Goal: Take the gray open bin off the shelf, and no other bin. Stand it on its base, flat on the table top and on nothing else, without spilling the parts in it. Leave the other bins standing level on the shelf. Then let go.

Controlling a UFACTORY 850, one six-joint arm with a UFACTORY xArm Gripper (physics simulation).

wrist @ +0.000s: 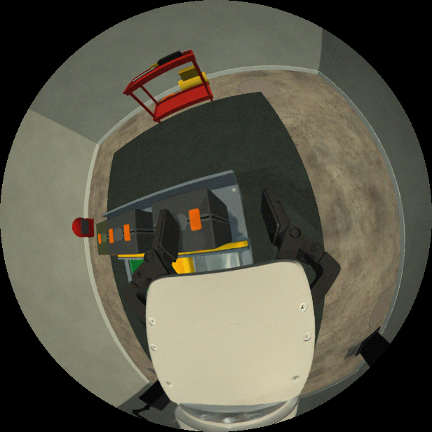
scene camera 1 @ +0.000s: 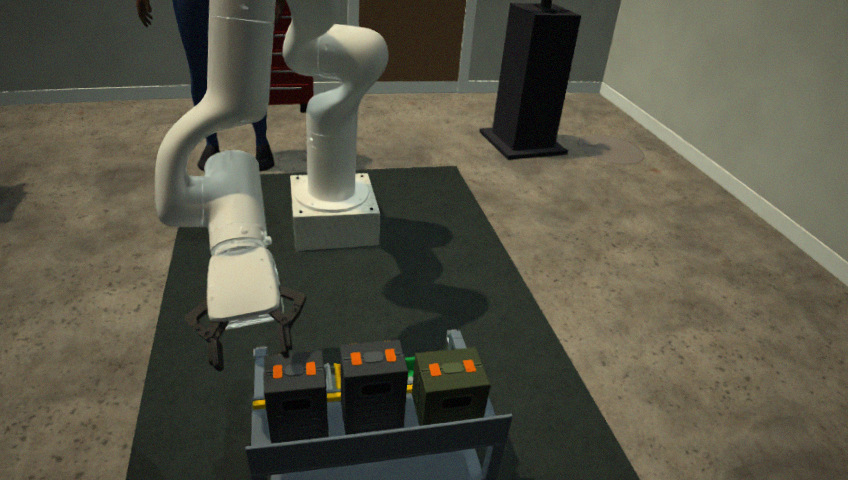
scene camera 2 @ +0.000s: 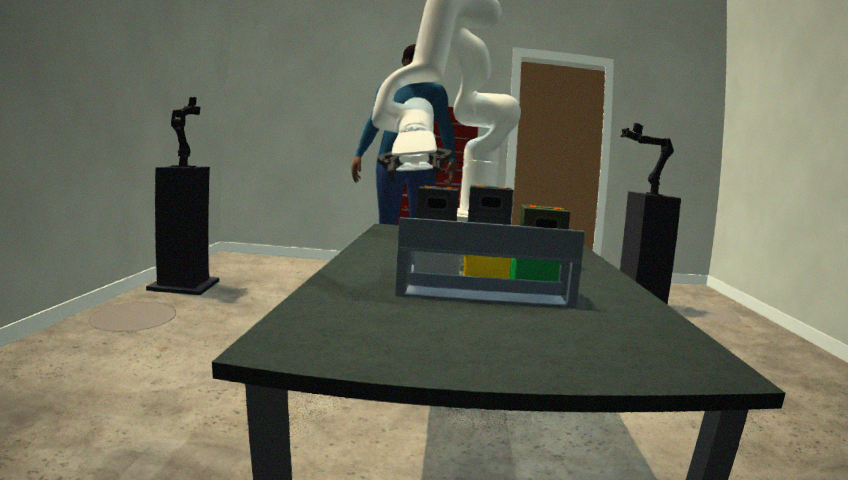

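Observation:
The gray open bin point(scene camera 2: 436, 262) point(wrist: 217, 262) stands on the lower level of the shelf point(scene camera 1: 380, 443) point(scene camera 2: 487, 234) point(wrist: 210, 181), at the left end in scene camera 2. The yellow bin point(scene camera 2: 487, 267) point(wrist: 184, 265) is beside it, then the green bin point(scene camera 2: 535, 270) point(wrist: 136, 265). All three look level. The cases and shelf top partly hide them, and the parts inside cannot be made out. My gripper point(scene camera 1: 252, 356) point(scene camera 2: 415, 167) point(wrist: 216, 208) is open and empty. It hangs above the shelf's gray-bin end, one finger near the closest dark case and the other past the shelf's end.
Two dark cases point(scene camera 1: 295, 413) point(scene camera 1: 373, 407) and an olive case point(scene camera 1: 452, 385), with orange latches, stand on the shelf's top. A yellow strip point(scene camera 1: 258, 403) point(wrist: 240, 245) runs along the shelf top's robot-side edge. The shelf stands on the dark green table point(scene camera 2: 476, 344) point(wrist: 200, 135).

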